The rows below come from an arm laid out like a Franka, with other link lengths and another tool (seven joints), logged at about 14 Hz.
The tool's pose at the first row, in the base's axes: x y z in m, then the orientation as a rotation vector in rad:
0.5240, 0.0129, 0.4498, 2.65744, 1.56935, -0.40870
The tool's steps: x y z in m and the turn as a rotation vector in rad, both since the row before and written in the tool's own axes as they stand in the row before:
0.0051, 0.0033, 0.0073, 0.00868, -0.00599, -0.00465
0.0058, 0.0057, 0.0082, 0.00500, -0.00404, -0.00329
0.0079, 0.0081, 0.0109, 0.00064, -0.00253, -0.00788
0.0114, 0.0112, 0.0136, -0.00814, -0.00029, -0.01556
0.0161, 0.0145, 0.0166, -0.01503, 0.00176, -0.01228
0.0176, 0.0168, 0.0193, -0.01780, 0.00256, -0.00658
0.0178, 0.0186, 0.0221, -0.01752, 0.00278, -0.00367
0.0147, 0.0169, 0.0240, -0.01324, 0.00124, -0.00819
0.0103, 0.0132, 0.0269, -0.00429, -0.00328, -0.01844
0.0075, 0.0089, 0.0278, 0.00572, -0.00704, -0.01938
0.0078, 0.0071, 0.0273, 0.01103, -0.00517, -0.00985
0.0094, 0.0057, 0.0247, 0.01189, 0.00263, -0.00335
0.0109, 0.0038, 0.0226, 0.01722, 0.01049, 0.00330
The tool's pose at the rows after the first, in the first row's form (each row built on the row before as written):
0.5277, 0.0145, 0.4412, 2.65689, 1.57607, -0.42423
0.5334, 0.0154, 0.4312, 2.65574, 1.58062, -0.43396
0.5415, 0.0165, 0.4178, 2.64925, 1.59107, -0.43800
0.5532, 0.0188, 0.4005, 2.63253, 1.61092, -0.43148
0.5691, 0.0233, 0.3788, 2.61431, 1.62513, -0.41596
0.5873, 0.0278, 0.3541, 2.59852, 1.63092, -0.39673
0.6070, 0.0313, 0.3267, 2.58505, 1.63271, -0.37745
0.6240, 0.0325, 0.2986, 2.57039, 1.64101, -0.36435
0.6357, 0.0310, 0.2692, 2.55184, 1.66362, -0.36567
0.6423, 0.0288, 0.2399, 2.53715, 1.68850, -0.38086
0.6471, 0.0277, 0.2111, 2.53422, 1.70250, -0.39817
0.6513, 0.0292, 0.1844, 2.54160, 1.71065, -0.40658
0.6544, 0.0333, 0.1596, 2.56268, 1.71370, -0.41032

